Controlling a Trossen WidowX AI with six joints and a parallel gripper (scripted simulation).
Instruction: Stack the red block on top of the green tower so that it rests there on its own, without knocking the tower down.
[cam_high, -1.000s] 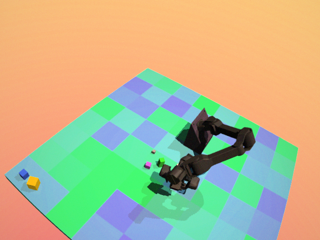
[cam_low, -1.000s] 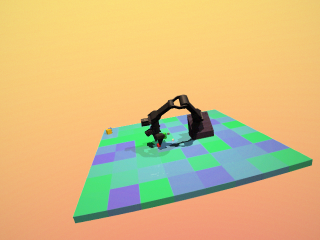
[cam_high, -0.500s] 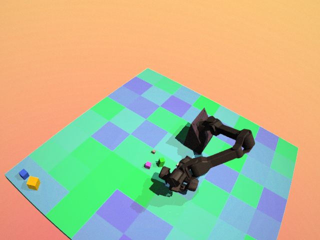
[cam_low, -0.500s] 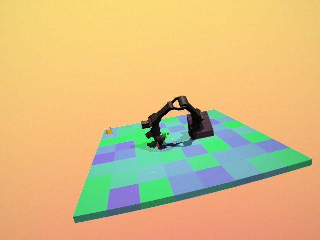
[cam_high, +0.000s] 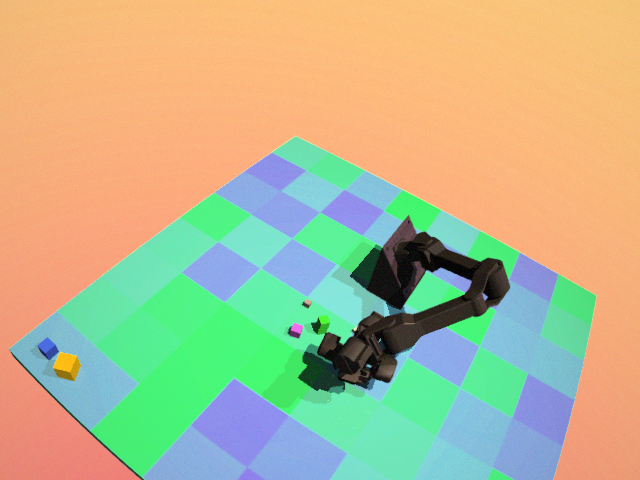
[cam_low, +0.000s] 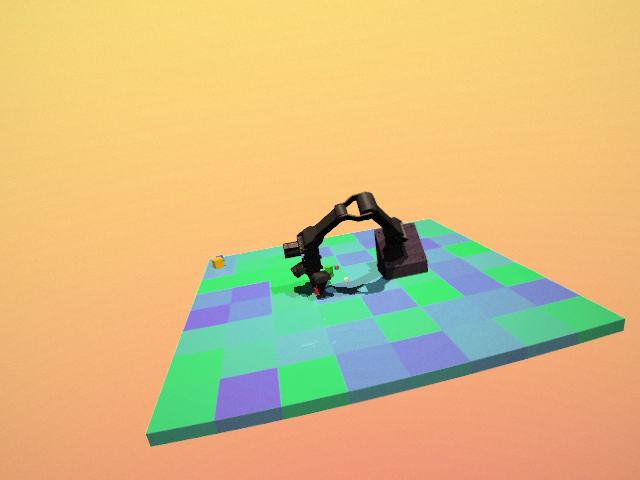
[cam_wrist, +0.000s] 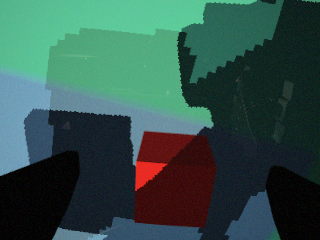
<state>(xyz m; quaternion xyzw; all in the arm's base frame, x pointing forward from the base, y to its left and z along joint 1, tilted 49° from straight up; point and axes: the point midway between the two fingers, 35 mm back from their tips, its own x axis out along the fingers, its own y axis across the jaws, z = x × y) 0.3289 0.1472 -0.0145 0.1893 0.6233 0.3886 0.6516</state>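
Now: gripper tip 10 mm past the small purple block and 180 mm to the left of it. From my gripper tip the other things lie so: red block: right at my gripper tip; then blue block: 480 mm ahead, 590 mm to the right, 10 mm above; then yellow block: 480 mm ahead, 510 mm to the right, 10 mm above.
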